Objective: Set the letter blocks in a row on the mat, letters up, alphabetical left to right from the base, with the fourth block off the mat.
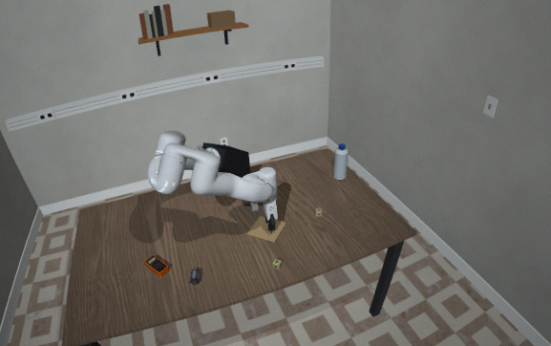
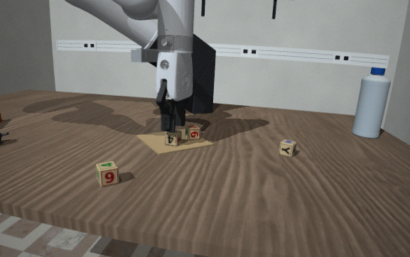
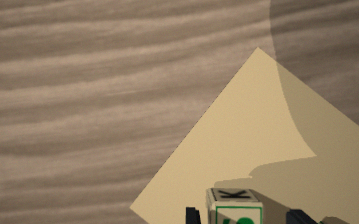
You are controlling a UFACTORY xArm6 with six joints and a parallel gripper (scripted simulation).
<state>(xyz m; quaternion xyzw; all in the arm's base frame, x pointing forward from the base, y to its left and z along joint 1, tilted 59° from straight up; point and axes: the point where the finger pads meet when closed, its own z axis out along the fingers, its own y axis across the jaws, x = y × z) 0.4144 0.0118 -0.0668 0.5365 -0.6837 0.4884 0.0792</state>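
Right now the tan mat is 30 mm behind my hand and 60 mm below it. Round my hand: white bottle 80 mm behind, 590 mm to the left, 40 mm above; then orange meter 160 mm behind, 520 mm to the right, 50 mm below; then grey device 410 mm to the right, 40 mm below.
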